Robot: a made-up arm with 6 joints. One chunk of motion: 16 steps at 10 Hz.
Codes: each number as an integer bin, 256 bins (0 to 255) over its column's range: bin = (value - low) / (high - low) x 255, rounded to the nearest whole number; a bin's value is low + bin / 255 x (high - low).
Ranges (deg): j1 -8..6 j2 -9..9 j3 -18..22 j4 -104..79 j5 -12..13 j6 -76..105
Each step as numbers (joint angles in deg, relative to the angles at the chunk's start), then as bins.
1 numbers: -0.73 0.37 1.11 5.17 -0.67 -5.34
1 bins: 132 133 122 152 116 100
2 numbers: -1.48 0.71 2.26 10.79 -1.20 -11.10
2 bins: 119 138 129 160 110 91
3 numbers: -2.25 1.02 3.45 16.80 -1.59 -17.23
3 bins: 105 142 137 168 106 83
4 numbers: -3.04 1.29 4.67 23.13 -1.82 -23.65
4 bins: 90 146 145 177 104 74
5 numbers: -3.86 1.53 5.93 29.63 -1.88 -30.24
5 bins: 75 149 153 186 103 64
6 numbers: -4.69 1.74 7.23 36.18 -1.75 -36.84
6 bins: 60 152 161 195 105 55
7 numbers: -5.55 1.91 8.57 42.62 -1.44 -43.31
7 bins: 45 155 169 204 108 46
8 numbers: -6.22 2.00 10.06 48.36 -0.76 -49.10
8 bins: 32 156 179 212 115 38
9 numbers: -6.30 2.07 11.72 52.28 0.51 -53.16
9 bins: 31 157 189 218 128 32
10 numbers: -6.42 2.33 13.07 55.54 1.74 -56.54
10 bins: 29 161 198 222 140 27
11 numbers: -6.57 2.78 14.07 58.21 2.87 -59.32
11 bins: 26 167 204 226 152 23
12 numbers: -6.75 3.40 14.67 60.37 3.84 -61.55
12 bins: 23 176 208 229 162 20
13 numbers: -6.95 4.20 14.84 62.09 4.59 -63.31
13 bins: 19 187 209 231 169 18
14 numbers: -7.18 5.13 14.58 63.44 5.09 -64.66
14 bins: 15 200 208 233 174 16
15 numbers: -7.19 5.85 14.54 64.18 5.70 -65.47
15 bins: 15 210 207 234 181 15
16 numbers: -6.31 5.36 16.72 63.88 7.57 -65.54
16 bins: 31 203 221 234 200 15
